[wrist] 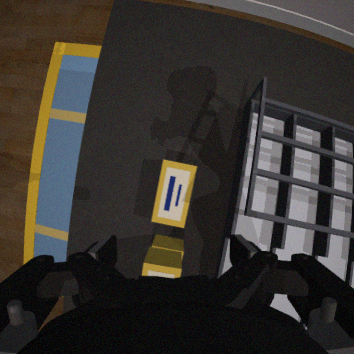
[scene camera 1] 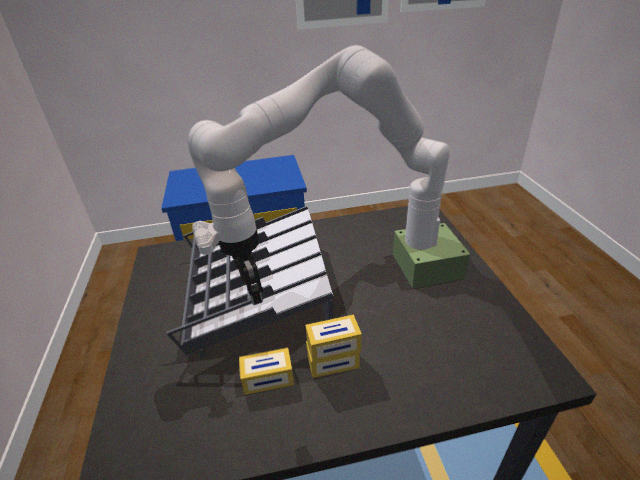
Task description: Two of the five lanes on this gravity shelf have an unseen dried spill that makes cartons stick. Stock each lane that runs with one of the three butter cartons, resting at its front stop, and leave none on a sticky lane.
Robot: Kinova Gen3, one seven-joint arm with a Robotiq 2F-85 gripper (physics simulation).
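Where they show: gripper, fingertip midpoint: (wrist: 172,247) (scene camera 1: 251,289); arm's base, link origin: (scene camera 1: 419,240).
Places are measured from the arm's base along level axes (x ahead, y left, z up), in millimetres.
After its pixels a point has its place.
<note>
The five-lane gravity shelf (scene camera 1: 232,329) (wrist: 300,145) slopes down to the left in the scene view, with crossbars over its lower part. No carton shows on its visible lanes; the arm and gripper hide part of it. A single yellow-and-white butter carton (scene camera 1: 266,370) @[x 446, y 443, z -34 mm] (wrist: 174,194) @[x 452, y 417, z -34 mm] lies on the table beside the shelf. Right of it in the scene view, an upper carton (scene camera 1: 333,330) @[x 284, y 384, z 31 mm] (wrist: 165,257) @[x 345, y 389, z 0 mm] is stacked on a lower carton (scene camera 1: 334,364) @[x 285, y 409, z -64 mm] (wrist: 167,242) @[x 347, y 391, z -62 mm]. My gripper (scene camera 1: 256,299) @[x 451, y 410, z 195 mm] (wrist: 172,247) @[x 451, y 410, z 195 mm] points down, open and empty. It appears in front of the shelf's near lane; its exact height is unclear.
The dark table (scene camera 1: 413,361) @[x 84, y 383, z -99 mm] (wrist: 135,90) @[x 620, y 583, z -99 mm] carries the shelf, the cartons and the green base block (scene camera 1: 439,268) @[x -43, y 97, z -36 mm] of the arm at the right. A blue cabinet (scene camera 1: 273,173) stands behind the shelf. A blue-and-yellow floor mat (scene camera 1: 372,467) (wrist: 65,145) lies beyond the table edge.
</note>
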